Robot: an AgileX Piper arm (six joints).
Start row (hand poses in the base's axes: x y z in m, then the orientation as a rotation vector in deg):
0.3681, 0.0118, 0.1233, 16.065, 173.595, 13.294
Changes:
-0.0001, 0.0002, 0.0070, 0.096, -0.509, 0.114
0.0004, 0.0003, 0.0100, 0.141, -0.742, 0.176
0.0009, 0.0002, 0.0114, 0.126, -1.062, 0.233
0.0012, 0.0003, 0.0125, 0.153, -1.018, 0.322
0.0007, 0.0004, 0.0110, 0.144, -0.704, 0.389
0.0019, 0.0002, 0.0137, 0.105, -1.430, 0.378
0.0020, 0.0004, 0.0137, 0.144, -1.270, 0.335
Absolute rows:
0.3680, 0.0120, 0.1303, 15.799, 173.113, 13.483
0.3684, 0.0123, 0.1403, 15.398, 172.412, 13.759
0.3693, 0.0125, 0.1517, 14.850, 171.406, 14.035
0.3705, 0.0128, 0.1642, 14.186, 170.458, 14.354
0.3712, 0.0132, 0.1752, 13.489, 169.831, 14.648
0.3731, 0.0134, 0.1889, 12.667, 168.483, 14.909
0.3751, 0.0138, 0.2026, 11.953, 167.279, 15.211

